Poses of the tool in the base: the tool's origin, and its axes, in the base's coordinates. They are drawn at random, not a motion.
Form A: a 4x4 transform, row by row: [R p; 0 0 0 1], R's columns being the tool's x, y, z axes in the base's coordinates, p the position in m. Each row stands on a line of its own.
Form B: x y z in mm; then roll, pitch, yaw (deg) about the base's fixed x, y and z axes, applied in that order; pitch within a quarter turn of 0, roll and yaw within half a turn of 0. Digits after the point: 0 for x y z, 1 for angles.
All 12 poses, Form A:
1:
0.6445 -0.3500 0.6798 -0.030
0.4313 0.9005 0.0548 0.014
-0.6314 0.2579 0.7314 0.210
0 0 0 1
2:
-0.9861 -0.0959 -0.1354 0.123
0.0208 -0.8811 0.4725 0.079
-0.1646 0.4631 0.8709 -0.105
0 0 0 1
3:
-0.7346 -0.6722 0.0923 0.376
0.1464 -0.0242 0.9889 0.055
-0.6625 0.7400 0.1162 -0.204
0 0 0 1
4:
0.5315 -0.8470 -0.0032 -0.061
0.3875 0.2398 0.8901 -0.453
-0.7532 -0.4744 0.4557 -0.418
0 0 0 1
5:
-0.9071 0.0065 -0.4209 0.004
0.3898 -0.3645 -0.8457 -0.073
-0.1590 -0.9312 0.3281 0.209
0 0 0 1
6:
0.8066 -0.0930 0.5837 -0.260
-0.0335 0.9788 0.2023 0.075
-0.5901 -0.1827 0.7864 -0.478
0 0 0 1
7:
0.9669 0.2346 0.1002 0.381
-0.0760 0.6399 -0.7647 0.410
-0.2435 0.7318 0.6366 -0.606
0 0 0 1
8:
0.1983 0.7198 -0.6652 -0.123
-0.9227 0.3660 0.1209 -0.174
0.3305 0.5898 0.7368 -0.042
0 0 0 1
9:
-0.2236 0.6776 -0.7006 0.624
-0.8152 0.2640 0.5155 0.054
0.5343 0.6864 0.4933 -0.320
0 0 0 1
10:
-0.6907 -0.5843 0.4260 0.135
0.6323 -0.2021 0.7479 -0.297
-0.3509 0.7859 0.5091 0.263
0 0 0 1
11:
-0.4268 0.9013 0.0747 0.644
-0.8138 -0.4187 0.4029 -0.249
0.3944 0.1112 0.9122 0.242
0 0 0 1
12:
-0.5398 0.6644 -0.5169 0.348
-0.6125 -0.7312 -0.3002 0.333
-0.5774 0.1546 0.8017 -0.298
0 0 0 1
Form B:
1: -30 14 210 19.4 39.2 33.8
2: 123 79 -105 28.0 9.5 178.8
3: 376 55 -204 81.1 41.5 168.7
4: -61 -453 -418 -46.2 48.9 36.1
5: 4 -73 209 -70.6 9.1 156.7
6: -260 75 -478 -13.1 36.2 -2.4
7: 381 410 -606 49.0 14.1 -4.5
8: -123 -174 -42 38.7 -19.3 -77.9
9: 624 54 -320 54.3 -32.3 -105.3
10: 135 -297 263 57.1 20.5 137.5
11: 644 -249 242 6.9 -23.2 -117.7
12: 348 333 -298 10.9 35.3 -131.4
